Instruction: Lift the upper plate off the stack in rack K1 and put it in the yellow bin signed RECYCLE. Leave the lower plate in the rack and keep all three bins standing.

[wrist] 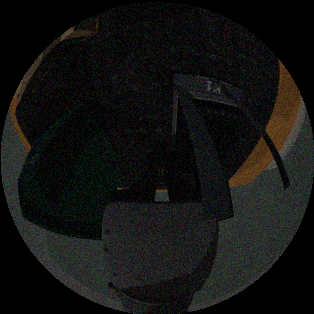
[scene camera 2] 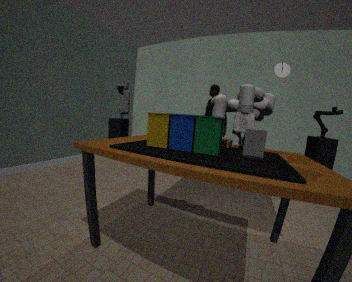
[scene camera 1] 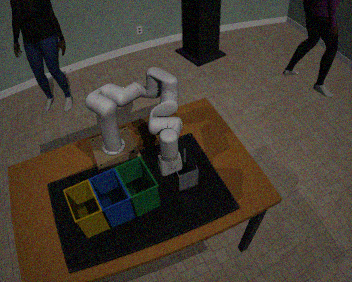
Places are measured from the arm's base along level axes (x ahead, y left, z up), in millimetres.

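Where they show: gripper, between the fingertips: (wrist: 161,148) (scene camera 2: 241,146) (scene camera 1: 170,178); arm's base, origin of its link: (scene camera 1: 113,146).
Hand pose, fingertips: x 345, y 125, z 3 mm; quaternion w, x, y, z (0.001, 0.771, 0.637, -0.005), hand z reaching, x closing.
Note:
Things, the pixels of their top centre, and the offset from my fingertips. Level surfaces: height alone.
- Rack K1, centre of its top: (wrist: 224,218) (scene camera 1: 181,160) (scene camera 2: 255,129) 62 mm left, 4 mm ahead, 93 mm up
- yellow bin, centre of its top: (scene camera 1: 81,200) (scene camera 2: 165,113) 424 mm right, 47 mm back, 134 mm up
- blue bin, centre of its top: (scene camera 1: 108,188) (scene camera 2: 187,115) 294 mm right, 32 mm back, 134 mm up
- green bin, centre of its top: (wrist: 58,222) (scene camera 1: 135,176) (scene camera 2: 211,117) 165 mm right, 16 mm back, 134 mm up
- black mat, height of its surface: 46 mm down
- wooden table, height of its surface: 58 mm down
Rack K1 (scene camera 1: 189,180) (scene camera 2: 254,144) (wrist: 210,87) is a grey holder with tall uprights, standing right of the bins in scene camera 1. The plates cannot be made out in its dark inside. My gripper (scene camera 2: 240,141) (wrist: 161,148) is shut and empty. It points down between the green bin and the rack, close beside the rack; its fingertips are dim in the wrist view and hidden in scene camera 1. The yellow bin (scene camera 1: 95,225) (scene camera 2: 158,131) stands upright at the left end of the bin row. Its sign is not readable, and its contents are unclear.
The blue bin (scene camera 1: 121,214) (scene camera 2: 181,133) and green bin (scene camera 1: 147,201) (scene camera 2: 207,135) (wrist: 70,190) stand upright beside the yellow one. Bins and rack stand on a black mat (scene camera 1: 180,215) on the wooden table (scene camera 1: 30,200). The arm's base is behind the bins.

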